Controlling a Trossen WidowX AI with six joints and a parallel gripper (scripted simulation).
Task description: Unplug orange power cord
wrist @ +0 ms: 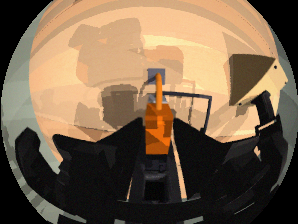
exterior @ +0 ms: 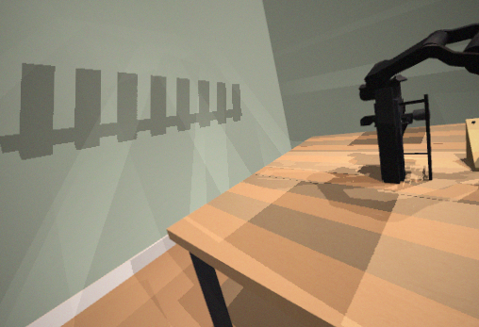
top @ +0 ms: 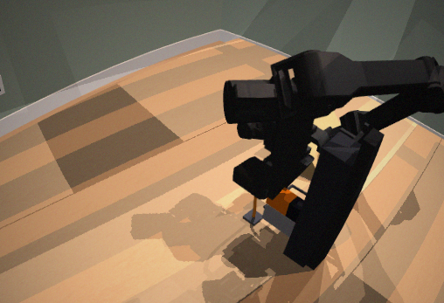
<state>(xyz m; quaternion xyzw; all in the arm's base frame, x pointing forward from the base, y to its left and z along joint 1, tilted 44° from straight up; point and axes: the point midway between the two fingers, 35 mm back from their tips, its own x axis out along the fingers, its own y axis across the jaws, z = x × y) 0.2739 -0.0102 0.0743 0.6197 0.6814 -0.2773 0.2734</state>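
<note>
Right now the orange plug is 3 cm to the left of my gripper tip. Round my gripper tip: black upright panel: 10 cm to the left, 3 cm above.
</note>
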